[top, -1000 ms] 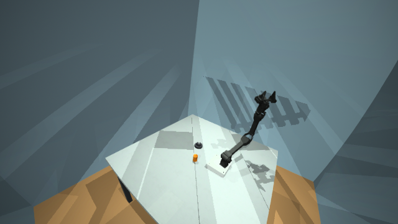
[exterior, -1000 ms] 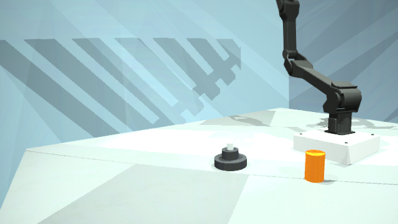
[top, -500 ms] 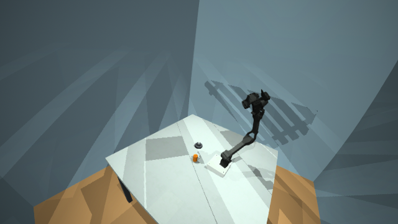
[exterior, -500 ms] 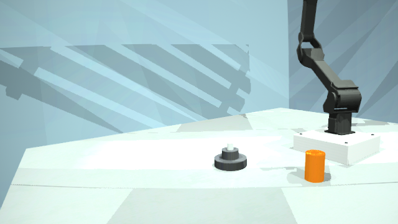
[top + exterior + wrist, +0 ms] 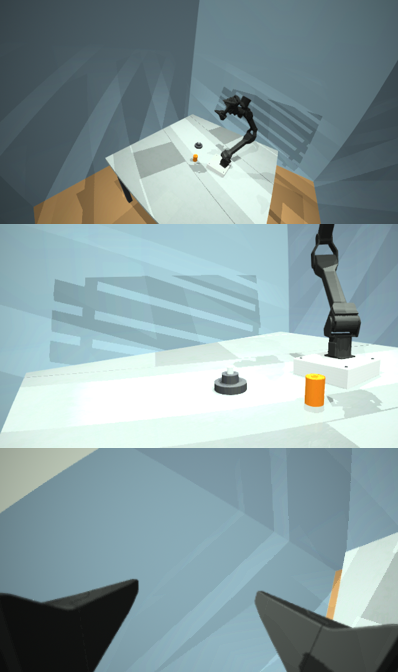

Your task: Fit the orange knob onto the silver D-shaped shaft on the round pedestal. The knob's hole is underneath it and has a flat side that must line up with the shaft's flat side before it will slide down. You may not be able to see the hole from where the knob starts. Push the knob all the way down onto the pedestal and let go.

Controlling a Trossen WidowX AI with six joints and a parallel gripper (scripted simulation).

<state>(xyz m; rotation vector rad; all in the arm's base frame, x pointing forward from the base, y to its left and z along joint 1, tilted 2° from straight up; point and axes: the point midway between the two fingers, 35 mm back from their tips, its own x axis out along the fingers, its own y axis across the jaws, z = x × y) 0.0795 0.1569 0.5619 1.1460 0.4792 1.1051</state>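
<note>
Right now the orange knob is 58 cm below my gripper tip, 16 cm ahead of it and 4 cm to the right of it. Round my gripper tip: dark round pedestal: 59 cm below, 27 cm ahead, 21 cm to the right.
</note>
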